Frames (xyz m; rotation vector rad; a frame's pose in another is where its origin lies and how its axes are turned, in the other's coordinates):
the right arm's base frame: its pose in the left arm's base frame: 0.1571 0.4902 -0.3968 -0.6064 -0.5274 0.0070
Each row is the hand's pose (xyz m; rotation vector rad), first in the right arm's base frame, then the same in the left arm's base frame.
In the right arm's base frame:
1: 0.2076 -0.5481 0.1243 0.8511 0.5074 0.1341
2: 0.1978 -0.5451 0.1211 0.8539 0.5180 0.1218
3: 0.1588 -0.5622 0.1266 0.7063 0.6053 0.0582
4: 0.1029 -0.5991 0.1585 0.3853 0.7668 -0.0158
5: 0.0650 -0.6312 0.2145 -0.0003 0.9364 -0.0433
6: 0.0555 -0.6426 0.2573 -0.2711 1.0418 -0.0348
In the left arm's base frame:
1: 0.1988 0.1376 0.0858 0.1991 0.0381 0.1908
2: 0.1922 0.1368 0.0774 0.2051 0.0445 0.1775
3: 0.1533 0.1195 0.0721 0.0832 0.0975 0.0603
4: 0.0842 0.0975 0.0881 -0.1923 0.2151 -0.1320
5: 0.0201 0.0953 0.1266 -0.5304 0.3681 -0.3052
6: -0.0101 0.1076 0.1581 -0.7704 0.4813 -0.3999

